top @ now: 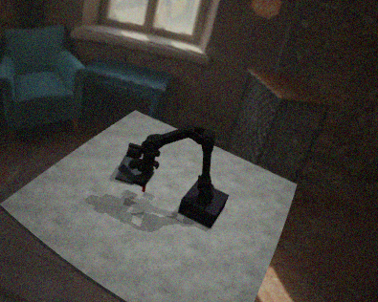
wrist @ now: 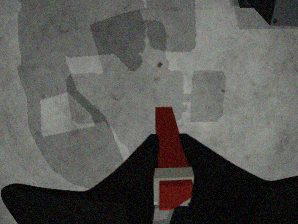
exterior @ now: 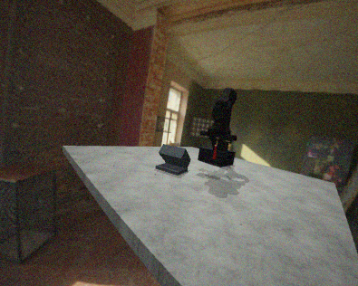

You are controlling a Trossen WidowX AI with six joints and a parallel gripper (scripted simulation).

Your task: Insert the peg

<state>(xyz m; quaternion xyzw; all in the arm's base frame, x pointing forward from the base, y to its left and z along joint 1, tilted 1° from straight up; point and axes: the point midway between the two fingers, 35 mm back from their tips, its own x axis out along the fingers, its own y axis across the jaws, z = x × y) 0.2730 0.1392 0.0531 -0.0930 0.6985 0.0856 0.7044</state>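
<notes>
My gripper tip is 18 cm short of the sloped panel, 11 cm to the left of it and 5 cm above it. Round my gripper tip: red peg 2 cm above.
</notes>
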